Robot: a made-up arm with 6 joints. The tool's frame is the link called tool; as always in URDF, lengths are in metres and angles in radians. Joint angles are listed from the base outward. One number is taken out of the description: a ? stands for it. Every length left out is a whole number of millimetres.
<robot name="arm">
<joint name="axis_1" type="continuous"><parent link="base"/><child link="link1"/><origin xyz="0.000 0.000 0.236" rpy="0.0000 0.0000 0.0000"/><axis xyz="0 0 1"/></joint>
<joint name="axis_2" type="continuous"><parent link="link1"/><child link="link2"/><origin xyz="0.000 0.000 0.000" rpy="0.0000 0.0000 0.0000"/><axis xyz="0 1 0"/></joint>
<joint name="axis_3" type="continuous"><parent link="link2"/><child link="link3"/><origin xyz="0.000 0.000 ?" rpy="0.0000 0.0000 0.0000"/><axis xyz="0 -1 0"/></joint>
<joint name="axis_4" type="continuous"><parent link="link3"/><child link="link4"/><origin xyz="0.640 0.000 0.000" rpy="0.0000 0.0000 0.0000"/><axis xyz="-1 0 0"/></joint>
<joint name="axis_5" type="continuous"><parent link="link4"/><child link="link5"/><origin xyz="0.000 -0.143 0.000" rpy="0.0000 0.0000 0.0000"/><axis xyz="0 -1 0"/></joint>
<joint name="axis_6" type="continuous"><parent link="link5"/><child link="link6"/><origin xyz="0.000 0.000 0.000" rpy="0.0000 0.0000 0.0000"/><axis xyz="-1 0 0"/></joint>
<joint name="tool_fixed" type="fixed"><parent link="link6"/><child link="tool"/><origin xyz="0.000 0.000 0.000" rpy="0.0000 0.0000 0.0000"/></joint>
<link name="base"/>
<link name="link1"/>
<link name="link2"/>
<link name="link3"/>
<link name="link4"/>
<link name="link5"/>
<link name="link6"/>
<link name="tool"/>
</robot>
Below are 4 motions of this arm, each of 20 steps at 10 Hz.
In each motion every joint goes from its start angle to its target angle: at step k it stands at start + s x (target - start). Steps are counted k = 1, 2, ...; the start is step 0. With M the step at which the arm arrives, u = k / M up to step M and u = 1 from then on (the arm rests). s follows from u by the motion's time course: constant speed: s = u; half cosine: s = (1 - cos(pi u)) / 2; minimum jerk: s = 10 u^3 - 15 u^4 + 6 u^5.
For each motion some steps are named. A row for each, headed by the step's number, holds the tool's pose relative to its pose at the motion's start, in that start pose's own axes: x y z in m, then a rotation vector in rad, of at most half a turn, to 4 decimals.
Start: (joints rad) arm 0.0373 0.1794 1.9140 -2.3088 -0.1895 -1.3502
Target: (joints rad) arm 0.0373 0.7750 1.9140 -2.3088 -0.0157 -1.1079
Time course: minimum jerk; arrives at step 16
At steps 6, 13, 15, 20:
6: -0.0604 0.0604 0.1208 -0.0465 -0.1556 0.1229
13: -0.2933 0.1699 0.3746 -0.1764 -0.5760 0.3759
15: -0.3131 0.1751 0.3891 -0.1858 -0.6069 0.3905
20: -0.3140 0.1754 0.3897 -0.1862 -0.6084 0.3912

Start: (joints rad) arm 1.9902 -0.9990 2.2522 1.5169 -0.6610 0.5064
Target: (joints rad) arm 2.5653 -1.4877 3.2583 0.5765 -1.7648 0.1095
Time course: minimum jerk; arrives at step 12
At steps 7, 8, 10, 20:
7: -0.1844 -0.2738 -0.6208 1.3157 0.6762 -0.0045
8: -0.2891 -0.2887 -0.7059 1.5540 0.6858 -0.0312
10: -0.4375 -0.2898 -0.7770 1.8095 0.6337 -0.0701
20: -0.4687 -0.2878 -0.7862 1.8531 0.6157 -0.0782

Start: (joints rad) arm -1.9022 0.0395 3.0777 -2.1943 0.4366 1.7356
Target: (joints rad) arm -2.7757 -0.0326 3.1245 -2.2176 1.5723 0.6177
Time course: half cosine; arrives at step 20
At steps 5, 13, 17, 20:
5: -0.0395 0.0640 -0.0278 0.1261 0.0524 -0.0487
13: -0.2748 0.2519 -0.1415 0.5633 0.1187 -0.2982
17: -0.3883 0.2876 -0.1799 0.7052 0.0779 -0.3908
20: -0.4180 0.2932 -0.1886 0.7391 0.0620 -0.4117

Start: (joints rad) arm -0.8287 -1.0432 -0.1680 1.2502 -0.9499 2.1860
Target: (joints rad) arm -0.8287 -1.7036 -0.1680 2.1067 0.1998 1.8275
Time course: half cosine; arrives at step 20
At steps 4, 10, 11, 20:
4: -0.0341 0.0261 -0.0238 0.0303 0.1557 -0.0477
10: -0.1860 0.1396 -0.0855 0.0366 0.7569 -0.2496
11: -0.2157 0.1614 -0.0903 0.0134 0.8580 -0.2867
20: -0.3691 0.2714 -0.0811 -0.2412 1.2728 -0.4553

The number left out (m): 0.258
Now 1 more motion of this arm.
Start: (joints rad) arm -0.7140 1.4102 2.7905 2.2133 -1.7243 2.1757
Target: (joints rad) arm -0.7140 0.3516 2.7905 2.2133 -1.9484 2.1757
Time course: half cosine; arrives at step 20
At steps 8, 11, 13, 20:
8: 0.1597 0.1043 -0.1898 0.2879 -0.2144 0.2116
11: 0.2707 0.2158 -0.2810 0.4807 -0.3685 0.3455
13: 0.3394 0.3010 -0.3205 0.6037 -0.4708 0.4268
20: 0.4545 0.4776 -0.3515 0.8294 -0.6658 0.5664

